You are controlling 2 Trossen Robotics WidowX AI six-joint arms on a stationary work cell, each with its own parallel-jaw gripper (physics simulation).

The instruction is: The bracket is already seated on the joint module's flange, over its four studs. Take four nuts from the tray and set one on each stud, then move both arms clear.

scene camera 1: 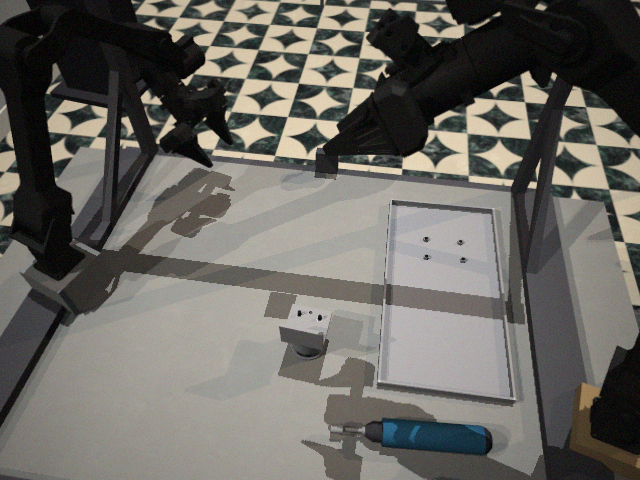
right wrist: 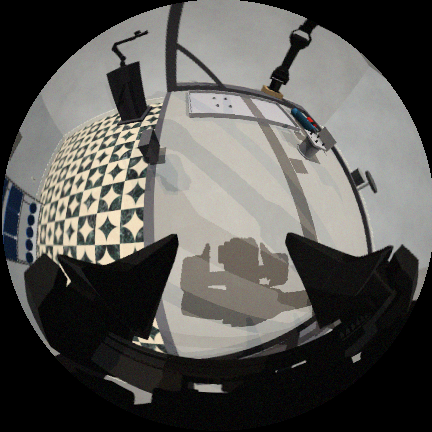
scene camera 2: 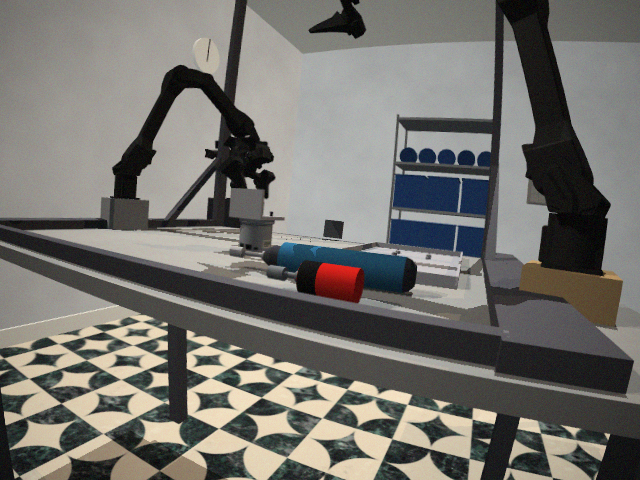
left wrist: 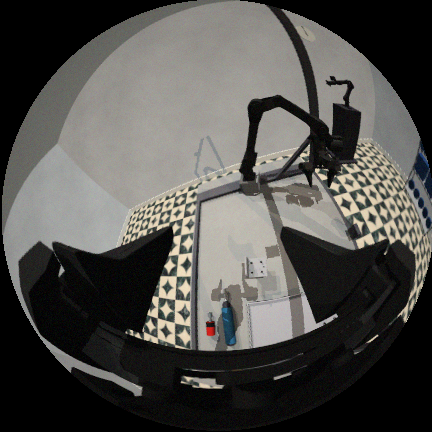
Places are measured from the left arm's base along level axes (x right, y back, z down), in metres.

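Where they show: left gripper, fingertip midpoint: point(scene camera 1: 331, 139) point(scene camera 2: 299, 12) point(left wrist: 228, 231); right gripper, fingertip midpoint: point(scene camera 1: 222, 155) point(right wrist: 233, 239) point(left wrist: 319, 187); left arm's base, link origin: point(scene camera 1: 615, 425) point(right wrist: 272, 89) point(scene camera 2: 571, 268); right arm's base, link origin: point(scene camera 1: 59, 261) point(scene camera 2: 124, 198) point(left wrist: 248, 176).
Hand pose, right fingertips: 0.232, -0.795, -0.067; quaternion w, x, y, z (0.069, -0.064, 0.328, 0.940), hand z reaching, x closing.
Note:
Each offset is from my right fingertips to the top centre of the thing, as dx, dy, dz. "spot": to the spot under its first point.
The white bracket point(scene camera 1: 301, 334) point(scene camera 2: 247, 203) point(left wrist: 257, 267) point(right wrist: 327, 138) sits on the round joint module @(-0.270, +0.313, +0.039) point(scene camera 1: 306, 353) point(scene camera 2: 255, 235) point(right wrist: 309, 150), near the table's middle. Dark stud ends show in its flat face. Several small nuts @(+0.037, +0.440, +0.103) point(scene camera 1: 425, 239) @(+0.056, +0.507, +0.103) point(right wrist: 216, 98) lie apart in the upper half of the white tray @(-0.063, +0.501, +0.097) point(scene camera 1: 444, 346) point(left wrist: 270, 322), right of the bracket in scene camera 1. My left gripper point(scene camera 1: 331, 138) point(left wrist: 228, 231) is open and empty, high above the table. My right gripper point(scene camera 1: 221, 154) point(left wrist: 319, 187) point(right wrist: 233, 239) is open and empty, raised over the far left of the table, away from bracket and tray.
A blue driver @(spot: -0.351, +0.559, +0.073) point(scene camera 1: 436, 436) point(scene camera 2: 336, 263) point(left wrist: 228, 324) lies below the tray in scene camera 1. A red-and-black tool @(-0.423, +0.573, +0.079) point(scene camera 2: 338, 281) point(left wrist: 210, 327) lies beside it. A dark block @(+0.154, +0.171, +0.056) point(scene camera 1: 326, 162) point(scene camera 2: 333, 228) point(right wrist: 149, 145) stands at the far edge. Frame posts rise at the table's sides.

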